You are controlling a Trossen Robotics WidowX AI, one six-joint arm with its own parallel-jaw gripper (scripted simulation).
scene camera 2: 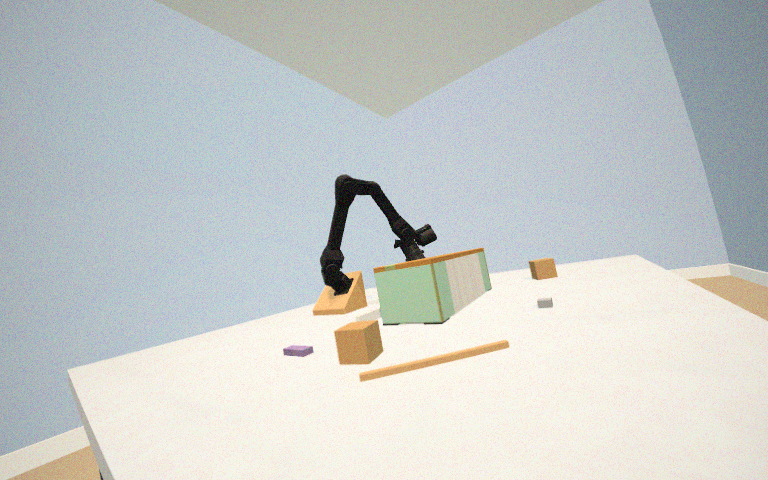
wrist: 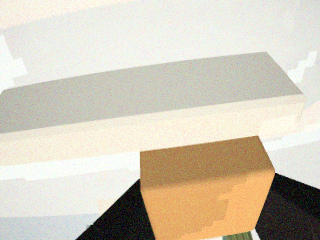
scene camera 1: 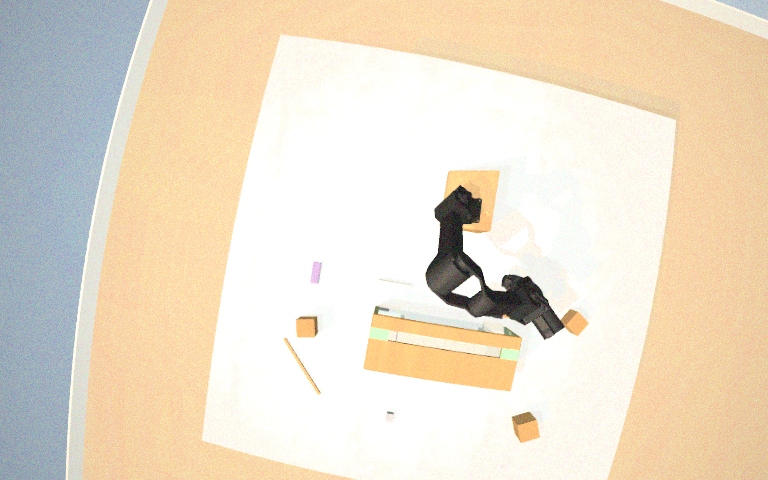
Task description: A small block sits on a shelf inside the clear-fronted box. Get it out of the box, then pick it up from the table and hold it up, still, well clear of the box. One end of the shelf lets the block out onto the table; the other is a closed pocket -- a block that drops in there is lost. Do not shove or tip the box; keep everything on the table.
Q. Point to a clear-fronted box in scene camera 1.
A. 404, 343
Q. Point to an orange block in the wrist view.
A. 225, 182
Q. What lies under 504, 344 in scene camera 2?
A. A thin stick.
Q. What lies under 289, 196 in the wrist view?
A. My gripper.
